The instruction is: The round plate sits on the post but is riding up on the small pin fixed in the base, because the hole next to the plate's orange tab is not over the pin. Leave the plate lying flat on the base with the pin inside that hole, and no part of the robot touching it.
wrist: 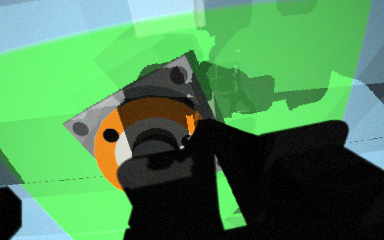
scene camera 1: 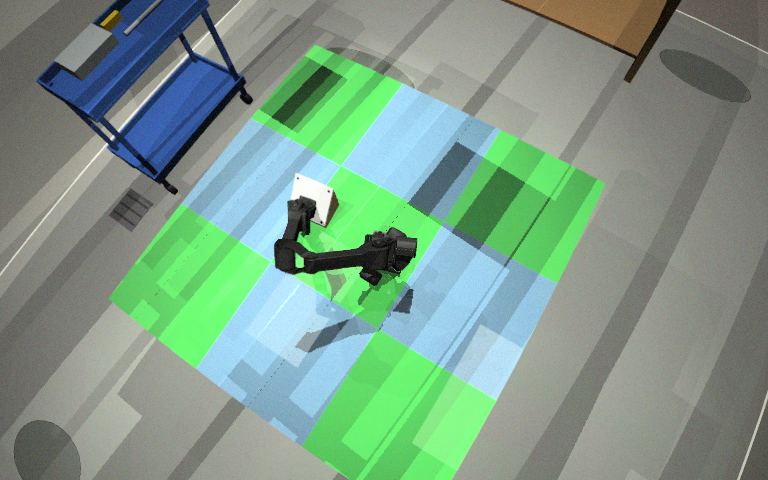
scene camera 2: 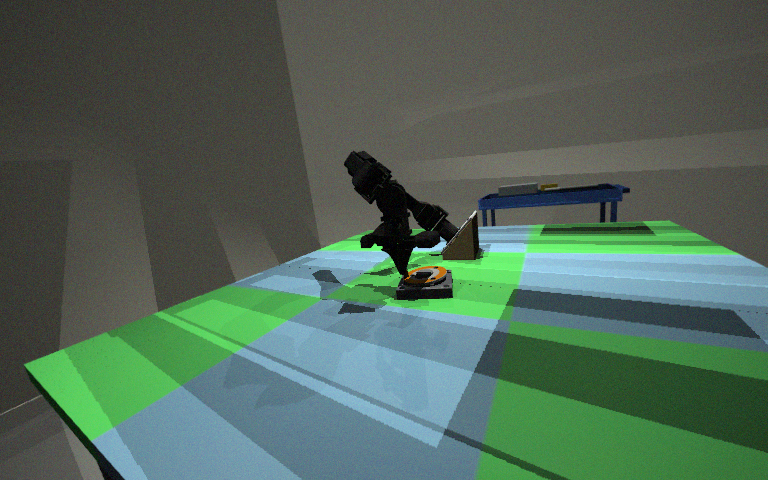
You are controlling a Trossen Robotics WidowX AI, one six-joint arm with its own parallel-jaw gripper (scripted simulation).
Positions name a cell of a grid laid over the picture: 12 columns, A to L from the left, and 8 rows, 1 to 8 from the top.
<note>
In view: the gripper (scene camera 2: G5) and a base (scene camera 2: G5).
The gripper is seen too in the wrist view (wrist: G5). The base also shows in the wrist view (wrist: F3).
</note>
